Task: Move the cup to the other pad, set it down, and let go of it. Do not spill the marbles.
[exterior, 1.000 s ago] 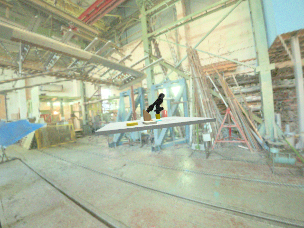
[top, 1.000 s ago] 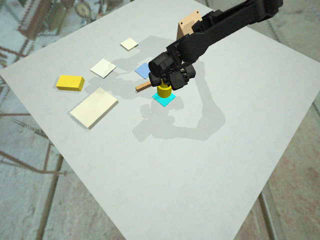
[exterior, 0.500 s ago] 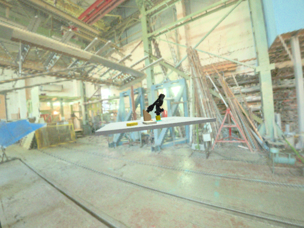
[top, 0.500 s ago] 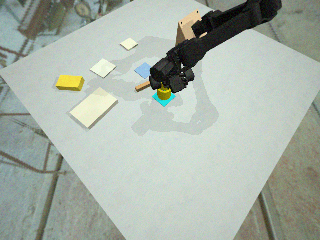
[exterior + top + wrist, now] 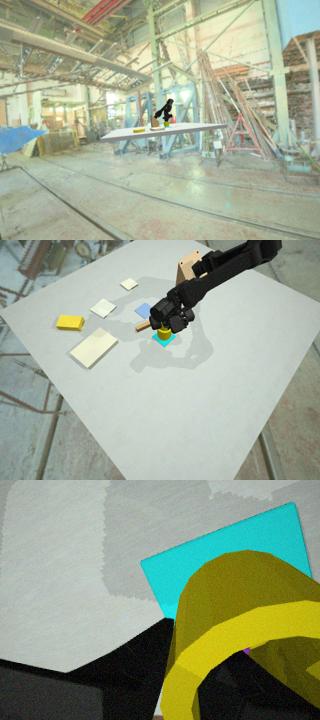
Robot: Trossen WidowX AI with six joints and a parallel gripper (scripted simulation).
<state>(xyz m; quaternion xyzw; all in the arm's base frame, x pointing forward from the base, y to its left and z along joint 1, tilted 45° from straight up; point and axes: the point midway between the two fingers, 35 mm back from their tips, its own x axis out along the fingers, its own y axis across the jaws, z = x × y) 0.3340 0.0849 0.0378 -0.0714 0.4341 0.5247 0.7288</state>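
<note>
Right now my gripper tip is 20 mm to the left of the yellow cup and 20 mm short of it. The rest, counted from my gripper tip: wooden bar 110 mm to the right, 40 mm below, 10 mm behind; then large cream slab 280 mm ahead, 220 mm to the right, 30 mm below; then cyan pad 50 mm below, 20 mm to the right, 20 mm ahead.
</note>
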